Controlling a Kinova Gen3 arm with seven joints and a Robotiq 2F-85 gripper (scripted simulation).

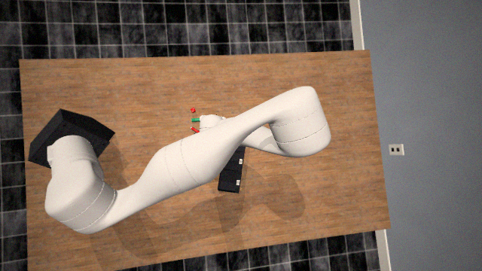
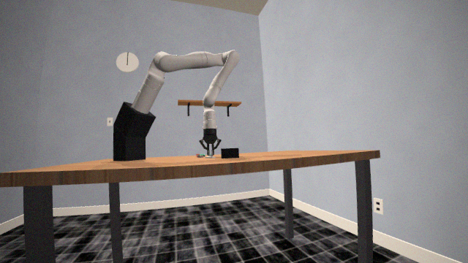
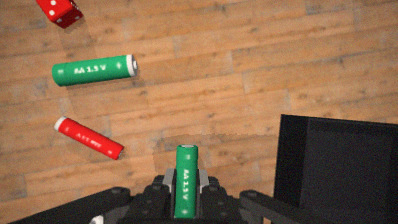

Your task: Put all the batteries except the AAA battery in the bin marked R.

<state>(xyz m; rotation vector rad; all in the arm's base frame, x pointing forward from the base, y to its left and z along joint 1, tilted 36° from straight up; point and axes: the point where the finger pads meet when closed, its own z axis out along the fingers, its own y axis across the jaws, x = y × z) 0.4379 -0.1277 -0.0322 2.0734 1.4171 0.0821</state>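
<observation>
Right now the black bin is 12 cm to the right of my hand and 5 cm ahead of it. Round my hand: tiny white thing 6 cm behind, 1 cm below; then red battery 5 cm to the left, 4 cm behind, 2 cm below; then flat white item 9 cm to the right, 5 cm behind, 2 cm below.
</observation>
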